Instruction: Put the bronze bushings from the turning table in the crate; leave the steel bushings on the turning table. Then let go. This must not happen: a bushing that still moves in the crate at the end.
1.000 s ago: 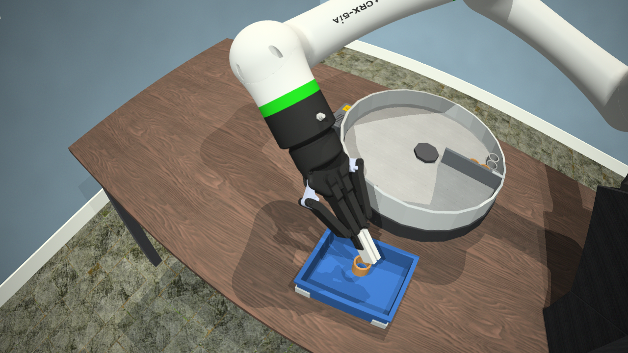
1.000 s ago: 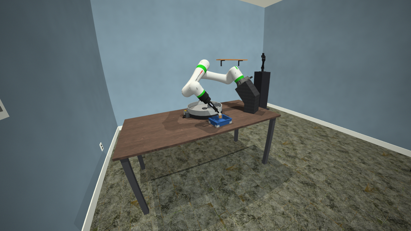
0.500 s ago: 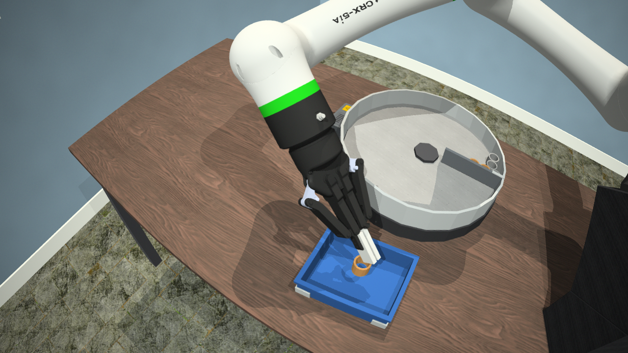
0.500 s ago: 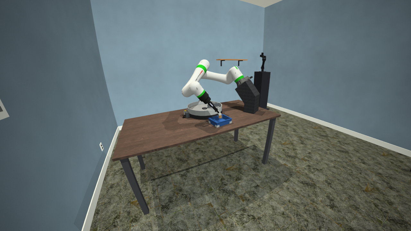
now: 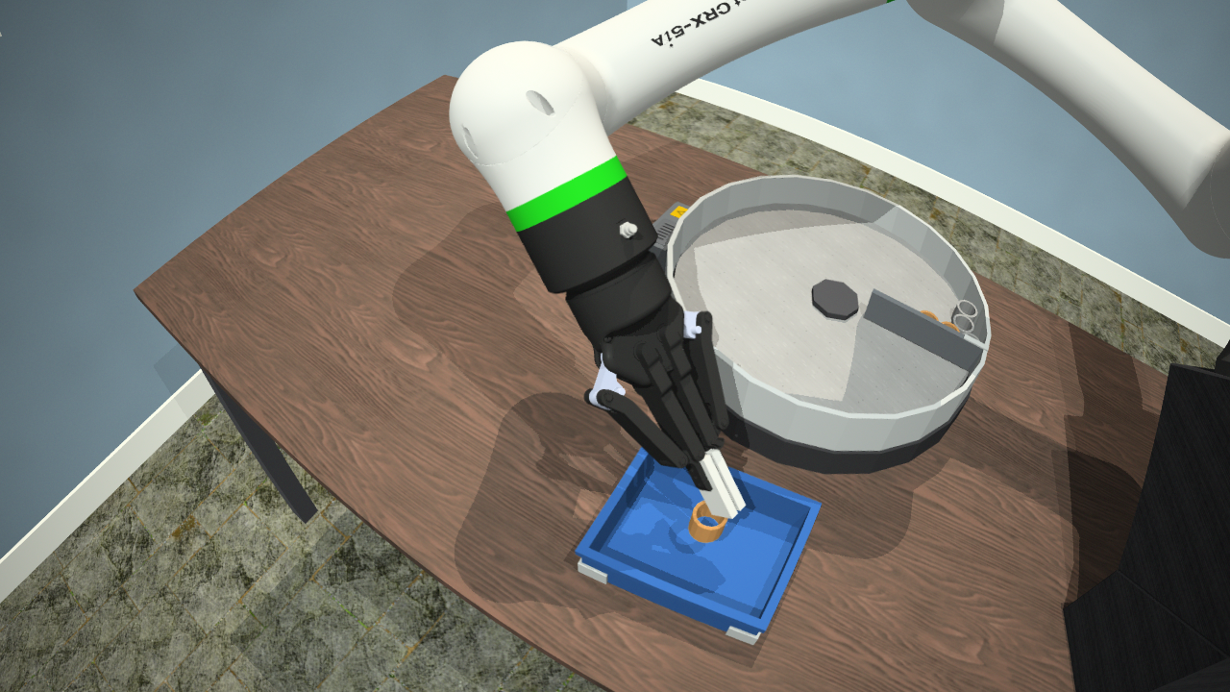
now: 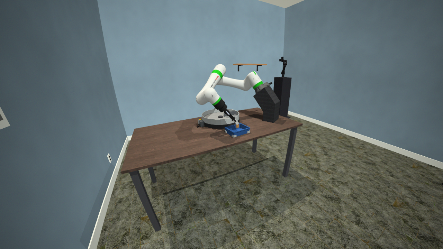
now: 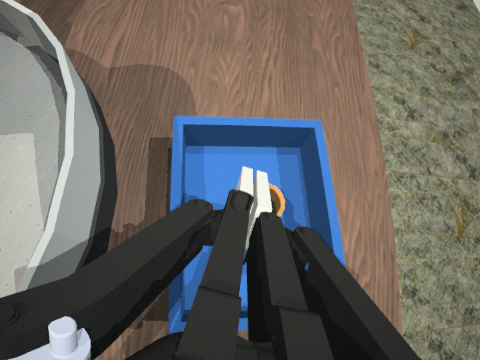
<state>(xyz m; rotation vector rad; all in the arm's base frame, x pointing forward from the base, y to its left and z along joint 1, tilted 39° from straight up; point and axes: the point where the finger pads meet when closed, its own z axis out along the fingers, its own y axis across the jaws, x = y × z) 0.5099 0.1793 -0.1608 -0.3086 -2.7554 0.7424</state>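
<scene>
The blue crate is 80 mm below my hand, 20 mm to the left of it and 10 mm behind it. From my hand the other things lie so: grey turning table (330 mm to the right, 50 mm below, 40 mm ahead).
</scene>
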